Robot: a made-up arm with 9 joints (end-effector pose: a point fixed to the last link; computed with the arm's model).
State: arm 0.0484 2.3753 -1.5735 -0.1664 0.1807 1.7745 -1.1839 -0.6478 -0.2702
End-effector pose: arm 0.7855 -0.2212 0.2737 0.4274 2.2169 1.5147
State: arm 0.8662 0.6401 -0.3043 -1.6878 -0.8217 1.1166 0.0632 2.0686 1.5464
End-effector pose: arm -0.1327 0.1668 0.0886 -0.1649 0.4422 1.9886
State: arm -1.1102 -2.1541 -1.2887 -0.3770 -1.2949 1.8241 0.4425 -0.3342 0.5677
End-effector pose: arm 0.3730 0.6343 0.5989 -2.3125 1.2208 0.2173
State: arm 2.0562 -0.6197 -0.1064 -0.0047 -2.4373 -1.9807 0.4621 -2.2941 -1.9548
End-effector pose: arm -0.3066 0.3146 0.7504 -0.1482 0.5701 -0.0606
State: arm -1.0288 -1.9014 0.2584 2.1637 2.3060 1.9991 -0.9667 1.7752 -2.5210
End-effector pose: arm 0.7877 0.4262 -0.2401 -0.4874 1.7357 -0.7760
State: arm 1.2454 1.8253 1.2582 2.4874 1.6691 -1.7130 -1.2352 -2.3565 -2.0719
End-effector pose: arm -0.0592 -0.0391 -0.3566 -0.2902 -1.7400 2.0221
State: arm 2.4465 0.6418 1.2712 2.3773 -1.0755 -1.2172 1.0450 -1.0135 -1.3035
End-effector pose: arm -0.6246 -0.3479 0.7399 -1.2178 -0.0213 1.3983
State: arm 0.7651 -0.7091 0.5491 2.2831 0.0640 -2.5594 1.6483 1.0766 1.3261
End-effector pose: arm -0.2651 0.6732 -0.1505 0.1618 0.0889 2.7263
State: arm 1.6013 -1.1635 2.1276 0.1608 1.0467 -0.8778 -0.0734 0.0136 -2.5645
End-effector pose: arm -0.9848 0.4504 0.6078 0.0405 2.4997 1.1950
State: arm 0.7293 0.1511 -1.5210 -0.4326 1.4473 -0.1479 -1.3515 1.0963 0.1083
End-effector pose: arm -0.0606 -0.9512 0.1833 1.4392 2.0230 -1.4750
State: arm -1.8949 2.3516 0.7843 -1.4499 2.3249 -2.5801 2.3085 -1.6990 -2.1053
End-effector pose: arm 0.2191 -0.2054 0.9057 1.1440 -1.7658 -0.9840
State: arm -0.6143 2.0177 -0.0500 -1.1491 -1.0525 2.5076 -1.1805 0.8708 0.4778
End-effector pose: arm 0.0773 -0.2712 0.5167 -2.1997 -1.0308 0.7257
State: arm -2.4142 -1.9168 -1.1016 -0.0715 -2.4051 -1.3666 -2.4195 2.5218 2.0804
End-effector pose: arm 0.1304 0.7305 -0.0358 -2.0919 1.5349 0.0377
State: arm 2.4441 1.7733 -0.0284 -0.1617 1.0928 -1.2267 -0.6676 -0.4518 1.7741
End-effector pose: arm -0.4246 0.3887 -0.5456 0.6089 0.5600 1.5657
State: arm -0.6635 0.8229 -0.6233 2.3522 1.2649 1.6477 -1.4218 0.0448 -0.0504
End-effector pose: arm -0.1583 -0.6879 0.4575 -1.2324 -0.2695 0.8856
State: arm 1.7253 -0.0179 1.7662 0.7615 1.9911 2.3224 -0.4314 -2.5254 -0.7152
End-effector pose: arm -0.7048 0.0290 0.0342 2.6609 0.5523 0.6395
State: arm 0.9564 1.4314 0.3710 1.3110 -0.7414 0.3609 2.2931 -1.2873 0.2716
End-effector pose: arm -0.0590 -0.5167 -0.1857 1.0281 1.4235 -0.3510
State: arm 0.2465 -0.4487 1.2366 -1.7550 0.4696 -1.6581 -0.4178 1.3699 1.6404
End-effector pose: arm 0.0068 -0.9016 -0.5702 1.3066 -1.4894 -0.0659
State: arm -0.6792 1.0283 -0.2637 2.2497 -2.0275 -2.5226 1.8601 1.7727 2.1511
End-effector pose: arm -0.1538 -0.6171 0.5248 -0.6133 -1.5999 -0.6861
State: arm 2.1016 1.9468 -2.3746 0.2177 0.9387 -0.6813 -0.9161 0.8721 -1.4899
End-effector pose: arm -1.0109 0.8229 -0.2660 -0.4081 -0.7242 0.3530
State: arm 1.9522 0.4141 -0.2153 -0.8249 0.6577 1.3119 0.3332 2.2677 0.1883
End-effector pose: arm -0.0002 -0.2964 0.5920 -1.2263 1.2573 -1.2458
